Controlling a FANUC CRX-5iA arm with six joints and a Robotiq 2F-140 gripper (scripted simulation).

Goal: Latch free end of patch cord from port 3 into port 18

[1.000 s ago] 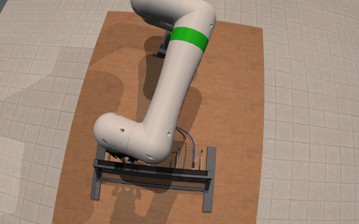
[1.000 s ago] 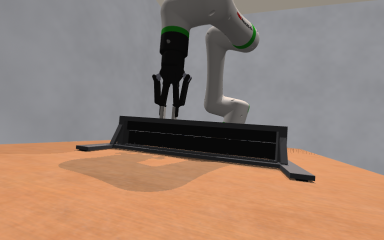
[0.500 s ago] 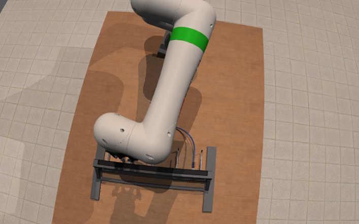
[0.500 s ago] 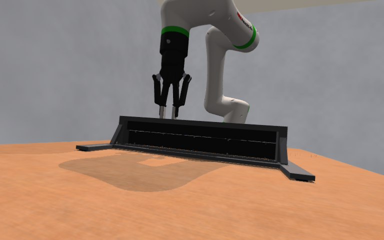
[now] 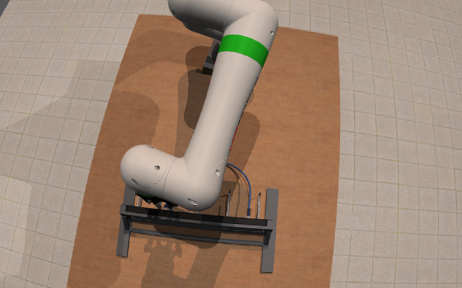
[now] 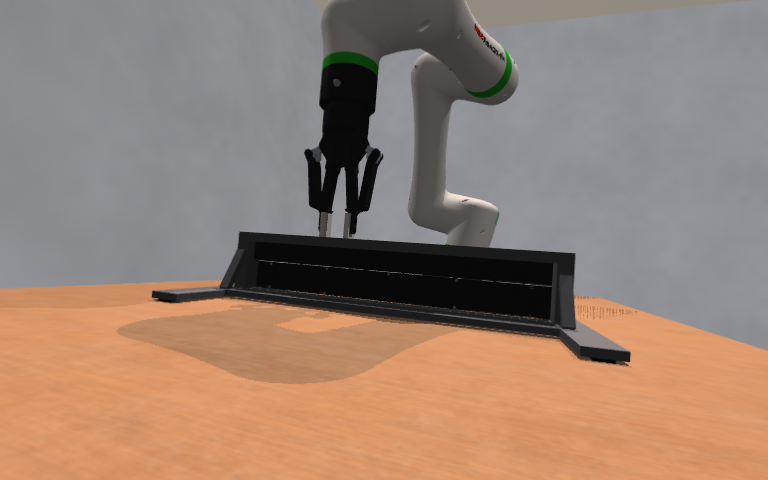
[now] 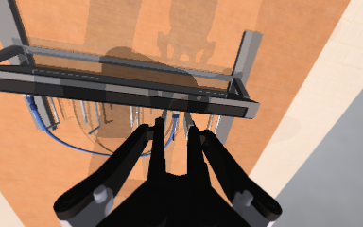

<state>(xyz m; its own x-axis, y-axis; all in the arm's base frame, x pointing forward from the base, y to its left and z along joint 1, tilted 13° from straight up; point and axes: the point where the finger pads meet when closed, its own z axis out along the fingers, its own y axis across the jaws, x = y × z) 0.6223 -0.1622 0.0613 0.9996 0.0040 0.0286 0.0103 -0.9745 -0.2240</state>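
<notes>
The grey cord plug is 10 mm ahead of my hand and 30 mm below it.
</notes>
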